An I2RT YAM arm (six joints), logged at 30 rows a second.
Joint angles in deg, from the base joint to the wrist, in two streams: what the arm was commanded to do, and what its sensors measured. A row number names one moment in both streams.
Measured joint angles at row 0:
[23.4 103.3 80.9 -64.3 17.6 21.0]
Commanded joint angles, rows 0 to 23:
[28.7 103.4 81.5 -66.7 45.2 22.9]
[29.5 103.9 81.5 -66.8 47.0 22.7]
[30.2 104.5 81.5 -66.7 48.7 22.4]
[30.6 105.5 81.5 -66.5 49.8 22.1]
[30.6 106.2 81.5 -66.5 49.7 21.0]
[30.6 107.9 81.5 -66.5 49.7 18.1]
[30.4 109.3 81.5 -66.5 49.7 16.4]
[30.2 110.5 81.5 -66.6 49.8 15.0]
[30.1 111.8 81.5 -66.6 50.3 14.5]
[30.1 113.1 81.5 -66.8 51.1 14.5]
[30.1 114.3 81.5 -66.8 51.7 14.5]
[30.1 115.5 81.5 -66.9 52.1 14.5]
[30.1 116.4 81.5 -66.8 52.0 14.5]
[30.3 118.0 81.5 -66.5 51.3 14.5]
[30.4 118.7 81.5 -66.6 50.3 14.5]
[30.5 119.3 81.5 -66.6 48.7 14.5]
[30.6 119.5 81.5 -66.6 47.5 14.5]
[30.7 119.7 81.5 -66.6 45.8 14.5]
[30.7 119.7 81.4 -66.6 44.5 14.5]
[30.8 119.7 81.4 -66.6 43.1 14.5]
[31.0 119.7 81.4 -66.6 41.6 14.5]
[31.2 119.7 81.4 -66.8 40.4 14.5]
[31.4 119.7 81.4 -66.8 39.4 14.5]
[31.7 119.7 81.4 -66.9 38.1 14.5]
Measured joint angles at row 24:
[30.7 119.4 80.9 -67.0 44.4 14.5]
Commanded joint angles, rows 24 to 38:
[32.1 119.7 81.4 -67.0 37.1 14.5]
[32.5 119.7 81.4 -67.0 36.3 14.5]
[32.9 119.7 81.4 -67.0 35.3 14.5]
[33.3 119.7 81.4 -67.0 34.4 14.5]
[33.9 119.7 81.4 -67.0 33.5 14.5]
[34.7 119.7 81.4 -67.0 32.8 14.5]
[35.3 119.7 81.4 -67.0 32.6 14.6]
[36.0 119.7 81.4 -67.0 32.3 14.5]
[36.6 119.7 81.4 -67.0 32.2 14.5]
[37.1 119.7 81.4 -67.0 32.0 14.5]
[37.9 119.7 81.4 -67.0 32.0 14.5]
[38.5 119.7 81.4 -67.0 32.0 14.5]
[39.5 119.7 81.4 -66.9 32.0 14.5]
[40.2 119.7 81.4 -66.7 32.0 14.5]
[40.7 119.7 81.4 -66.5 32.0 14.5]
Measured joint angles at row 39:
[38.7 119.4 81.0 -67.0 34.5 14.2]
